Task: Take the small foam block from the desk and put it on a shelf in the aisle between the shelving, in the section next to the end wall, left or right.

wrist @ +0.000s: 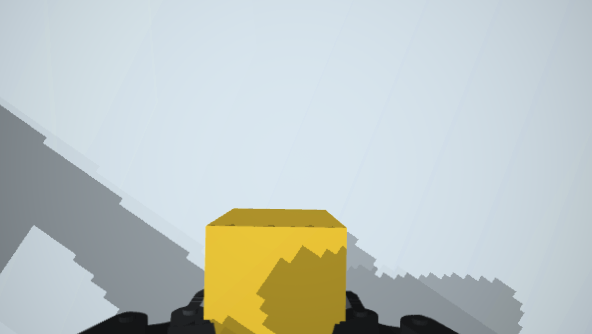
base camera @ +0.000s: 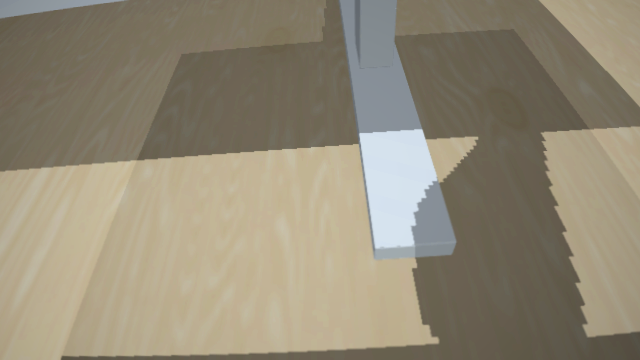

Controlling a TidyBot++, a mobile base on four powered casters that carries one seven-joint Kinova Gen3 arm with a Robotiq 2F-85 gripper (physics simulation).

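Frame: origin at the arm's base, x back, y right, z up, level; metres.
Seen in the pictures: gripper, fingertip midpoint: (wrist: 277,300).
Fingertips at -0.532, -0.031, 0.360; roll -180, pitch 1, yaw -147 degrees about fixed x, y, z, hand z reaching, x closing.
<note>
A point is followed by its place in that frame, as x, y, z.
The small foam block (wrist: 240,265) {-0.507, -0.050, 0.411} is yellow and box-shaped, at the bottom middle of the wrist view, with a shadow across part of its face. My gripper (wrist: 277,300) {-0.532, -0.031, 0.360} is shut on it, with one black finger against its left side and one against its right. The block's lower end is hidden. Behind it is the pale desk top (wrist: 310,100) {-0.489, -0.124, 0.323}, crossed by grey shadows. I cannot tell how far the block is above the desk. The block and the gripper do not show in the base view, and the shelving shows in neither view.
In the base view, a flat grey-white foot (base camera: 392,190) with an upright post (base camera: 377,35) {-0.613, 0.079, -0.319} rests on the light wood floor (base camera: 225,225) {-0.357, -0.120, -0.397}, right of centre. Broad shadows cross the floor. A pale edge (base camera: 45,6) {-1.045, -0.693, -0.384} shows at the top left.
</note>
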